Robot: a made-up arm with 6 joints. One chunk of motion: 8 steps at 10 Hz.
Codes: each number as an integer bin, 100 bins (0 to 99) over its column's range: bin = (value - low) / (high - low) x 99, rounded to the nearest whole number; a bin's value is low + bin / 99 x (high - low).
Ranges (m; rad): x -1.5..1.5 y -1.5..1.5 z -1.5..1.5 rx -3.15..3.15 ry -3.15..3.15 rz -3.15..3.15
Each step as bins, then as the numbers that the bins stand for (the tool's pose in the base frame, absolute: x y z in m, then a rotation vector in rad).
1 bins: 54 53 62 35 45 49
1 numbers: 0.1364 0.1061 0.3788 -0.9227 -0.2864 -0.0318
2 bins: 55 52 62 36 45 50
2 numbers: 0.1667 0.0758 0.3788 -0.8591 -0.2864 0.0318
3 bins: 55 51 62 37 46 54
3 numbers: 0.1667 0.0455 0.3788 -0.7955 -0.2227 0.2864
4 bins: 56 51 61 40 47 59
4 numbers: 0.1970 0.0455 0.3485 -0.6045 -0.1591 0.6045
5 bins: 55 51 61 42 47 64
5 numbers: 0.1667 0.0455 0.3485 -0.4773 -0.1591 0.9227
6 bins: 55 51 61 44 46 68
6 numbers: 0.1667 0.0455 0.3485 -0.3500 -0.2227 1.1773
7 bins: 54 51 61 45 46 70
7 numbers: 0.1364 0.0455 0.3485 -0.2864 -0.2227 1.3045
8 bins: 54 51 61 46 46 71
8 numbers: 0.1364 0.0455 0.3485 -0.2227 -0.2227 1.3682
